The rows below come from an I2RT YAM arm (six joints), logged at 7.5 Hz.
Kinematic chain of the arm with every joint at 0, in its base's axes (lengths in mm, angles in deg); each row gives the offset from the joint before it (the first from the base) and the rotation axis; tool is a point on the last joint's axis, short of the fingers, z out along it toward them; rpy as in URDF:
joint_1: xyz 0 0 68 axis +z
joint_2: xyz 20 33.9 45.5 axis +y
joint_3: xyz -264 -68.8 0 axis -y
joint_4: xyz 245 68.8 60 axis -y
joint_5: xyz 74 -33.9 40.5 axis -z
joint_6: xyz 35.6 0 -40.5 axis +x
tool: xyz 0 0 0 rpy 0 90 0
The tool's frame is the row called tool.
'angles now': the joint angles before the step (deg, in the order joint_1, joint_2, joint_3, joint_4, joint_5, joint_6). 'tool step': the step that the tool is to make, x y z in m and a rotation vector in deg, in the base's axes. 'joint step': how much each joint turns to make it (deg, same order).
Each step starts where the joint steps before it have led.
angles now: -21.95, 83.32, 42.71, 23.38, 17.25, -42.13
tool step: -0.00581, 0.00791, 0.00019, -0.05, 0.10, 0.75
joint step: 0.98, -2.01, -1.62, -0.46, 0.25, -0.01
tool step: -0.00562, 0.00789, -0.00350, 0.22, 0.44, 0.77
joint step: 1.05, -1.58, -1.93, -0.19, 0.25, 0.14
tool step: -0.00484, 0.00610, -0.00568, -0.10, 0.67, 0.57
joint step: 0.84, -0.96, -1.97, 0.48, 0.35, -0.23
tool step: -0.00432, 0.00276, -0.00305, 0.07, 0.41, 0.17
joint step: 0.25, -0.88, -1.27, 0.00, 0.10, -0.04
